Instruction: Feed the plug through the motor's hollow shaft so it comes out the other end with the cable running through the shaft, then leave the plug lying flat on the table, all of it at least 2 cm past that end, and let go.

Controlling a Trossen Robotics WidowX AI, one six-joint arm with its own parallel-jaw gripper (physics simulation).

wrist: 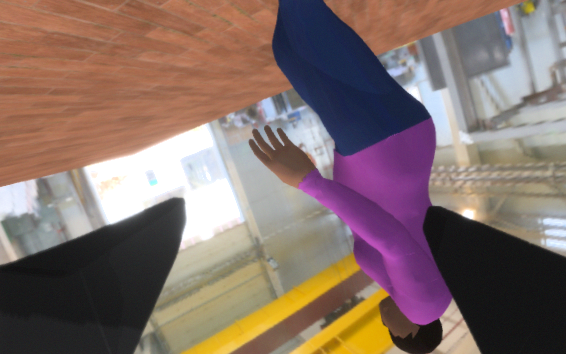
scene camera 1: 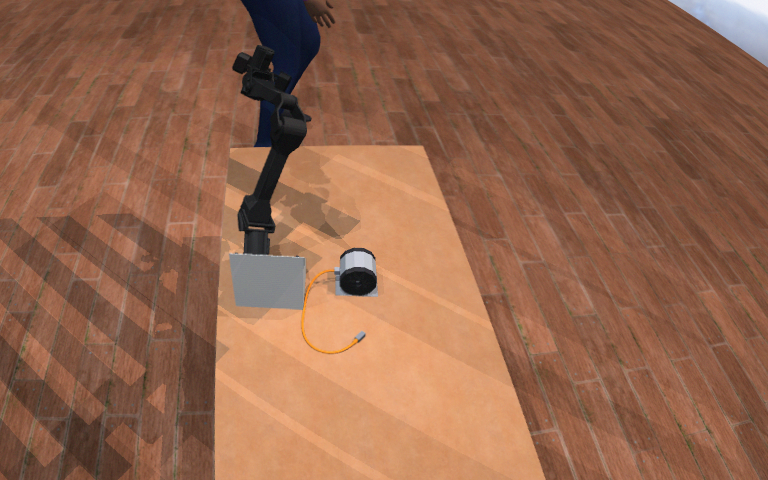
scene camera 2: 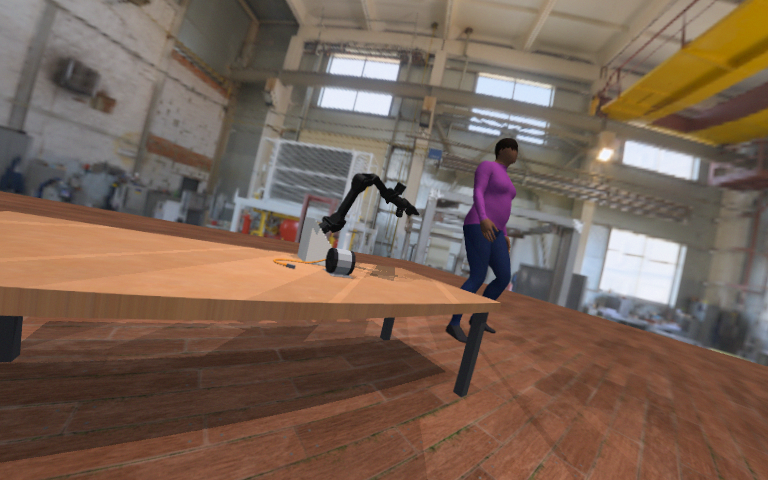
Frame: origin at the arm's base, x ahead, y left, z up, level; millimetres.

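Seen in the pictures: gripper, between the fingertips: (wrist: 307,213) (scene camera 2: 416,212); arm's base, origin of its link: (scene camera 1: 255,255) (scene camera 2: 317,232).
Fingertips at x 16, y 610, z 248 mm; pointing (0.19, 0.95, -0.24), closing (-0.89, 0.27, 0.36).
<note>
Pixels of each thing's top centre, then the offset from my fingertips to it. "spot": a spot on its surface instead. Level surfaces: height alone.
- motor, centre of its top: (scene camera 1: 358,259) (scene camera 2: 342,249) dz -288, dx +263, dy -591 mm
- orange cable, a spot on its surface: (scene camera 1: 303,322) spot: dz -384, dx +109, dy -730 mm
- grey plug, centre of its top: (scene camera 1: 360,335) (scene camera 2: 291,264) dz -376, dx +256, dy -784 mm
- wooden table, height of its surface: dz -390 mm
The motor (scene camera 1: 357,261) (scene camera 2: 344,262), a white-grey cylinder with black ends, lies sideways on a small grey base. Its dark round end (scene camera 1: 357,281) faces scene camera 1; the shaft's opening is too small to make out. An orange cable (scene camera 1: 303,322) leaves the motor's left side and curves over the table to the grey plug (scene camera 1: 360,336) (scene camera 2: 290,266), which lies on the table in front of that end, apart from it. My gripper (scene camera 2: 416,212) (wrist: 307,213) is open and empty, raised high and far from plug and motor. Neither shows in the wrist view.
A grey upright panel (scene camera 1: 269,281) (scene camera 2: 310,244) stands left of the motor, in front of the arm's base, on the wooden table (scene camera 1: 396,407) (scene camera 2: 169,281). A person (scene camera 1: 288,36) (scene camera 2: 492,195) (wrist: 385,175) in a purple top and blue trousers stands beyond the table's far edge, near the raised arm.
</note>
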